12 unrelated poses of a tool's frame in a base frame.
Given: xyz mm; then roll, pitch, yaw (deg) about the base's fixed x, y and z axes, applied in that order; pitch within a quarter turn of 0, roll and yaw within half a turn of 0.
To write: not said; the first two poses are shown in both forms.
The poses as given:
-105, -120, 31, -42.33, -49.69, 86.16
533, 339, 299, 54.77, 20.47, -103.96
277, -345, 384, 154.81, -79.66, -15.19
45, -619, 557, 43.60, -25.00, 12.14
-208, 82, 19, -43.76, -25.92, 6.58
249, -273, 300, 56.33, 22.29, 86.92
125, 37, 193, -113.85, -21.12, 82.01
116, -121, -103, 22.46, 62.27, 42.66
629, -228, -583, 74.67, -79.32, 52.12
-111, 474, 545, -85.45, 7.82, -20.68
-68, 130, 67, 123.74, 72.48, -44.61
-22, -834, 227, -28.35, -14.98, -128.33
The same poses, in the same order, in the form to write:
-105, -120, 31, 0.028, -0.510, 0.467, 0.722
533, 339, 299, 0.403, -0.259, -0.739, 0.474
277, -345, 384, 0.724, -0.238, 0.597, 0.249
45, -619, 557, 0.382, -0.161, 0.176, 0.893
-208, 82, 19, -0.351, -0.229, -0.032, 0.908
249, -273, 300, 0.219, 0.442, 0.529, 0.691
125, 37, 193, -0.556, -0.616, 0.236, 0.506
116, -121, -103, -0.029, 0.533, 0.212, 0.819
629, -228, -583, 0.642, -0.251, 0.617, 0.380
-111, 474, 545, -0.657, 0.171, -0.086, 0.729
-68, 130, 67, 0.764, -0.012, -0.627, 0.154
-22, -834, 227, -0.220, 0.163, -0.879, 0.390

